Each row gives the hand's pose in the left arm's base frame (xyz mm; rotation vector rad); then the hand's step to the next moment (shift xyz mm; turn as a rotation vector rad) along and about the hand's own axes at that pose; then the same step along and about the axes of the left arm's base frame.
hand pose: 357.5 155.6 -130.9 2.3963 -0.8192 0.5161
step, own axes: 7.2 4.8 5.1 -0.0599 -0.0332 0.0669
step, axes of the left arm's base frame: 3.1 -9.4 1.5 -0.0111 0.0076 -0.0948
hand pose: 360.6 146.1 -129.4 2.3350 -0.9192 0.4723
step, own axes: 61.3 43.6 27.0 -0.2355 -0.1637 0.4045
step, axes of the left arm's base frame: 15.1 -73.6 27.3 -0.0048 -0.0394 -0.4943
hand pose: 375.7 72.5 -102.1 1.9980 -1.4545 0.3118
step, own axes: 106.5 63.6 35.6 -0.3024 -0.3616 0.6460
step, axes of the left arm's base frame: -26.2 -115.1 52.1 0.1108 -0.1009 -0.7855
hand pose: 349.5 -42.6 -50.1 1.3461 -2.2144 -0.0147
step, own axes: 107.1 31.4 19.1 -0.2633 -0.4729 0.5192
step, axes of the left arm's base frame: -72.1 -77.7 39.8 0.2455 -0.1556 -0.6914
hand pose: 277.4 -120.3 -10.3 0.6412 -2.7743 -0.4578
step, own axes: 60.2 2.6 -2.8 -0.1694 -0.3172 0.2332
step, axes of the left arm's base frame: -52.5 -26.2 14.1 0.1946 -0.1357 -0.3569
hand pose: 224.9 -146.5 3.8 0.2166 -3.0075 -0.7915
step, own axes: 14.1 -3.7 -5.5 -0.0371 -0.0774 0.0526
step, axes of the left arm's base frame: -13.2 -7.8 2.8 0.0436 -0.0358 -0.0834
